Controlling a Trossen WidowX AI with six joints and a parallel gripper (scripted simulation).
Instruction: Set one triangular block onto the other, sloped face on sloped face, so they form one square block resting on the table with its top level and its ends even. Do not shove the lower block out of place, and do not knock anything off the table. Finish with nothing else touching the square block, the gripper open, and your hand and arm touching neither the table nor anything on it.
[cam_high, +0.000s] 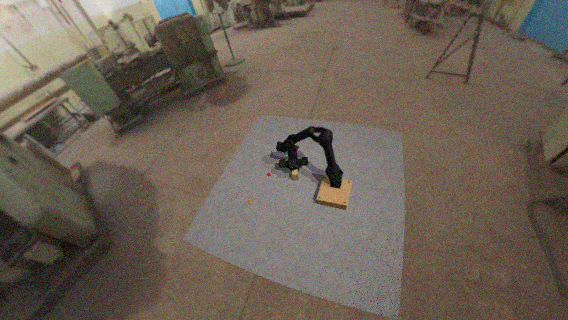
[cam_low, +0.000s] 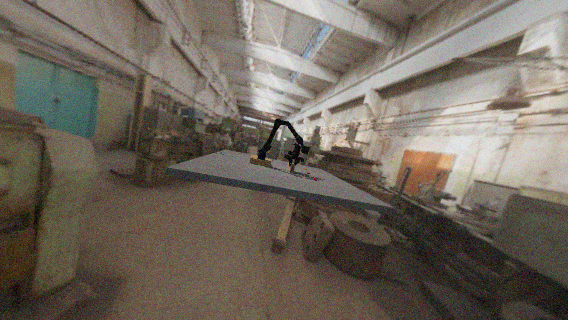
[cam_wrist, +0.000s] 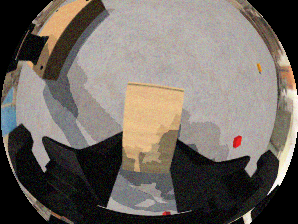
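Now: gripper tip 1 cm to the left of the tan triangular block and 1 cm below it. From my gripper tip the other things lie so: orange marker 21 cm ahead, 29 cm to the left, 4 cm below.
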